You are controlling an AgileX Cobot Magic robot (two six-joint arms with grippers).
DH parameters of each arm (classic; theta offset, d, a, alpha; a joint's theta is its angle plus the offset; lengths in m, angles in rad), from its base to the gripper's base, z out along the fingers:
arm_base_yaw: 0 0.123 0 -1.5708
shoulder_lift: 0.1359 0 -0.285 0
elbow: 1.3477 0 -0.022 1.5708
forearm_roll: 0 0.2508 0 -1.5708
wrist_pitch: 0 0 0.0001 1.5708
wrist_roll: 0 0.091 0 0
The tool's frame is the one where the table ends.
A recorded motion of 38 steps. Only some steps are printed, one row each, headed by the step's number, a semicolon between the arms.
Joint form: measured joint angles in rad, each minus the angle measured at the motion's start. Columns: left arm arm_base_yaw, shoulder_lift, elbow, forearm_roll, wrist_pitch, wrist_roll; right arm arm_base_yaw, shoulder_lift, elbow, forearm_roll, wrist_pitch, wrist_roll.
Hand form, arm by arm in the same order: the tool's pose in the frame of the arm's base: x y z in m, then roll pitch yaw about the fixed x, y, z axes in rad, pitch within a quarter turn. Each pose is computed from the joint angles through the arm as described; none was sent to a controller.
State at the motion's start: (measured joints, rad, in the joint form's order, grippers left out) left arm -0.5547 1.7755 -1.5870 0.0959 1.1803 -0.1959; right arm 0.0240 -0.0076 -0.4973 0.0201 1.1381 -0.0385
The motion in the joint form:
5: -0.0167 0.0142 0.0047 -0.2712 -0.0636 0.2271; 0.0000 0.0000 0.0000 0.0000 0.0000 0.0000
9: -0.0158 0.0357 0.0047 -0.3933 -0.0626 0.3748; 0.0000 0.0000 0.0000 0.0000 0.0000 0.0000
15: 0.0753 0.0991 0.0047 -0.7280 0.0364 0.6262; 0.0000 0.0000 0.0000 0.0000 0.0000 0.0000
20: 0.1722 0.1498 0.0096 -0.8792 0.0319 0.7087; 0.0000 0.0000 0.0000 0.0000 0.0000 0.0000
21: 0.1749 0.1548 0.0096 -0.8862 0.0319 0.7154; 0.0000 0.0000 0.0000 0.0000 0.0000 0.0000
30: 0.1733 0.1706 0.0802 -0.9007 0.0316 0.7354; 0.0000 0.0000 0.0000 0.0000 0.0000 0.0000
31: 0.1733 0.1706 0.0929 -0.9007 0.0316 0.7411; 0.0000 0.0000 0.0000 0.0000 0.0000 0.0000
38: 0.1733 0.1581 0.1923 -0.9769 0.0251 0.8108; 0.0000 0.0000 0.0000 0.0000 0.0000 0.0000
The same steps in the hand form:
5: 0.3124 -0.2178 0.2973 -2.9682 0.3324 2.6186; -0.0092 0.0014 0.2704 -3.1103 1.0247 -3.0597
9: 0.3106 -0.2278 0.2913 -2.8903 0.3410 2.5245; -0.0092 0.0014 0.2704 -3.1103 1.0247 -3.0597
15: 0.3211 -0.2238 0.2775 -2.5973 0.3221 2.5030; -0.0092 0.0014 0.2704 -3.1103 1.0247 -3.0597
20: 0.3463 -0.2041 0.2644 -2.4591 0.3401 2.6188; -0.0092 0.0014 0.2704 -3.1103 1.0247 -3.0597
21: 0.3474 -0.2039 0.2629 -2.4531 0.3403 2.6204; -0.0092 0.0014 0.2704 -3.1103 1.0247 -3.0597
30: 0.3409 -0.2029 0.2393 -2.4308 0.2698 2.6155; -0.0092 0.0014 0.2704 -3.1103 1.0247 -3.0597
31: 0.3394 -0.2023 0.2361 -2.4300 0.2610 2.6116; -0.0092 0.0014 0.2704 -3.1103 1.0247 -3.0597
38: 0.3256 -0.2012 0.2208 -2.3610 0.2367 2.6136; -0.0092 0.0014 0.2704 -3.1103 1.0247 -3.0597

